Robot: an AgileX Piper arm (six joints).
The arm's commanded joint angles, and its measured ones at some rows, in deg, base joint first. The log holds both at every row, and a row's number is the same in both.
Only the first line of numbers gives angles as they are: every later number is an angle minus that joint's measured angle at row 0.
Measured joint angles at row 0: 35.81, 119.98, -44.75, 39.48, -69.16, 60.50
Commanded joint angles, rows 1 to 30: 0.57, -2.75, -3.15, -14.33, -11.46, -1.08; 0.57, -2.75, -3.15, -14.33, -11.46, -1.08; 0.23, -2.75, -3.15, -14.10, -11.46, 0.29; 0.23, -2.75, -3.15, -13.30, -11.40, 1.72; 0.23, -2.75, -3.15, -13.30, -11.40, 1.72; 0.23, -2.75, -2.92, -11.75, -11.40, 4.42; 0.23, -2.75, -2.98, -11.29, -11.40, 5.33; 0.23, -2.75, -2.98, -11.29, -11.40, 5.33; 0.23, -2.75, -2.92, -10.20, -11.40, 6.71; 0.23, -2.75, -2.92, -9.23, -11.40, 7.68; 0.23, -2.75, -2.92, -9.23, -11.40, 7.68; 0.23, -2.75, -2.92, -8.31, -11.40, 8.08; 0.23, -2.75, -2.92, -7.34, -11.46, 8.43; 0.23, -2.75, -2.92, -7.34, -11.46, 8.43; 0.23, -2.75, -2.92, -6.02, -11.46, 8.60; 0.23, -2.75, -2.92, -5.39, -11.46, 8.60; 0.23, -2.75, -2.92, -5.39, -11.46, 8.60; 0.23, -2.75, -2.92, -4.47, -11.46, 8.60; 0.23, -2.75, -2.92, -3.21, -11.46, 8.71; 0.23, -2.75, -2.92, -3.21, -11.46, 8.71; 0.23, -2.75, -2.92, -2.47, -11.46, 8.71; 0.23, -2.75, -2.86, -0.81, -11.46, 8.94; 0.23, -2.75, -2.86, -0.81, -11.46, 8.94; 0.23, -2.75, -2.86, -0.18, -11.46, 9.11; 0.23, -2.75, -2.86, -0.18, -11.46, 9.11; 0.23, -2.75, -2.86, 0.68, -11.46, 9.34; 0.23, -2.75, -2.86, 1.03, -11.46, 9.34; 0.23, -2.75, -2.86, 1.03, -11.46, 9.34; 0.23, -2.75, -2.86, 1.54, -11.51, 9.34; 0.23, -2.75, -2.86, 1.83, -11.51, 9.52
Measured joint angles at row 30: 0.40, -1.26, -0.57, 4.98, 2.18, 8.08
